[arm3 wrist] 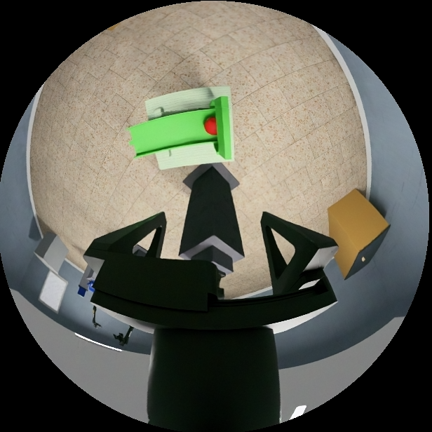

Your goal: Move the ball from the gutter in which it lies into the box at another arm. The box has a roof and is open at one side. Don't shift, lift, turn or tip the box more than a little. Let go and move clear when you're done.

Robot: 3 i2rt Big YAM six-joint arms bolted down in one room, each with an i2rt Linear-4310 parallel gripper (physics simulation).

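Observation:
A red ball (211, 126) lies in a bright green gutter (170, 131), at its right end against the upright green end wall. The gutter rests on a pale green stand. My arm3 gripper (213, 215) is open and empty, its two fingers wide apart; the gutter and ball are beyond the fingertips in the view, apart from them. Two other arms show tiny at the lower left; their grippers are too small to read. Small blue things (81, 290) show there too, partly behind my gripper; I cannot tell whether one is the roofed box.
The pale green stand (185, 159) is under the gutter. A dark pedestal with grey edges (211, 200) stands between my fingers in the view. An orange-brown cabinet (352, 227) is at the right by the wall. Grey and white blocks (51, 251) are at the lower left.

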